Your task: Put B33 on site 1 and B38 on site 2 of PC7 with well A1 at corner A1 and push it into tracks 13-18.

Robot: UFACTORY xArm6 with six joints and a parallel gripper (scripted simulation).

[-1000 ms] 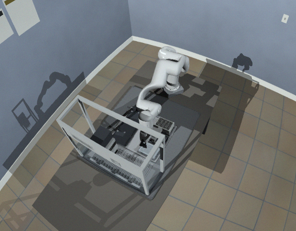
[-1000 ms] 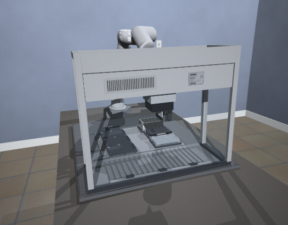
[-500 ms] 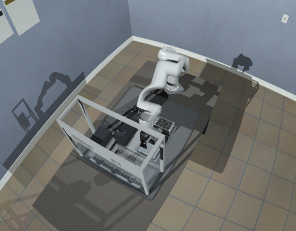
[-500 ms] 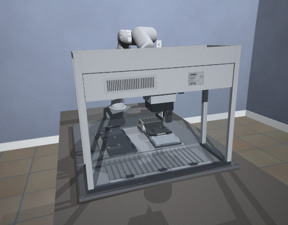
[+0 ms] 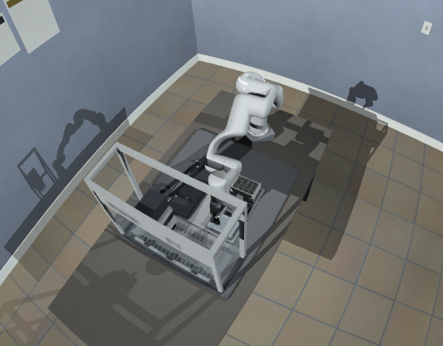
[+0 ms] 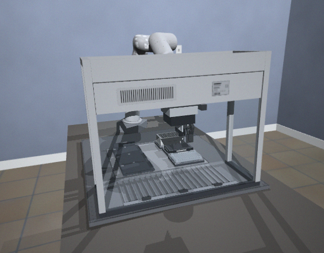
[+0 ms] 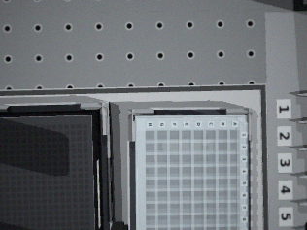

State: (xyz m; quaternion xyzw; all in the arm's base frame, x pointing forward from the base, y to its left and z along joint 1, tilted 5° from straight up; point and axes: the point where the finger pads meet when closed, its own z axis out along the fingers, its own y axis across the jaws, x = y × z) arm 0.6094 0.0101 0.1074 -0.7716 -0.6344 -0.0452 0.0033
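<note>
Now: hand 11 cm above the nest S3. Round my hand: frame post: 22 cm ahead, 45 cm to the right, 14 cm above; plate carrier PC7: 14 cm behind, 22 cm to the right, 10 cm below; dark 384-well plate B33: 11 cm behind, 3 cm to the left, 9 cm below.
</note>
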